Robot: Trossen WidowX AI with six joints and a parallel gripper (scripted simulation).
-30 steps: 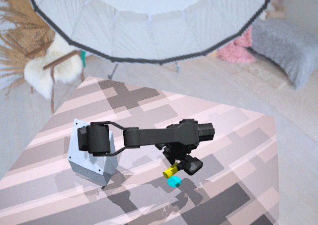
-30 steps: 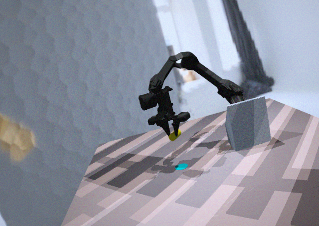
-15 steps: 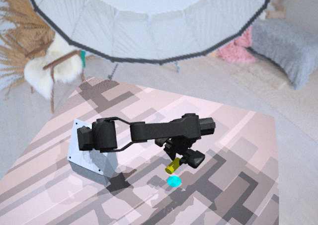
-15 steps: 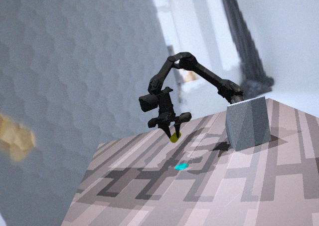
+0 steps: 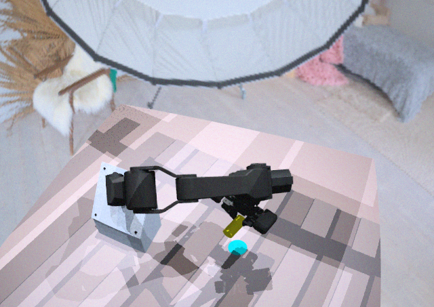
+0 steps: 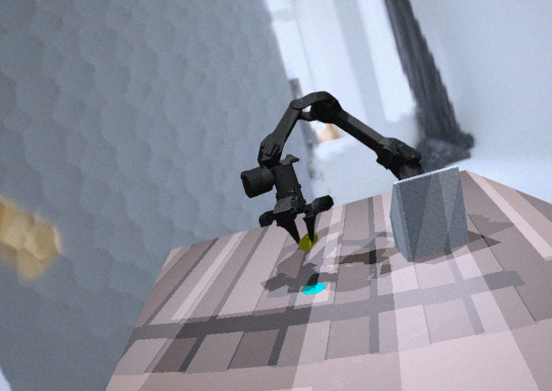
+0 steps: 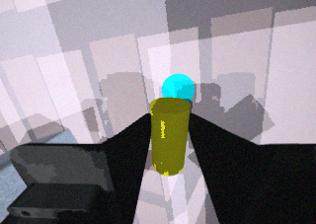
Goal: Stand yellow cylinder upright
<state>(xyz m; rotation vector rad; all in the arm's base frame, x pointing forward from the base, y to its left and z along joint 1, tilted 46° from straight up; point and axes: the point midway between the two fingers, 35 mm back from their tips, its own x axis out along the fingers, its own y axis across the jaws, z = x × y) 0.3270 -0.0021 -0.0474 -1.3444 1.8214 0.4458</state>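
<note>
Right now the cyan circle is 13 cm below my gripper tip, 1 cm to the right of it and 1 cm ahead of it. The rest, counted from my gripper tip: yellow cylinder: 2 cm to the right, 1 cm behind.
</note>
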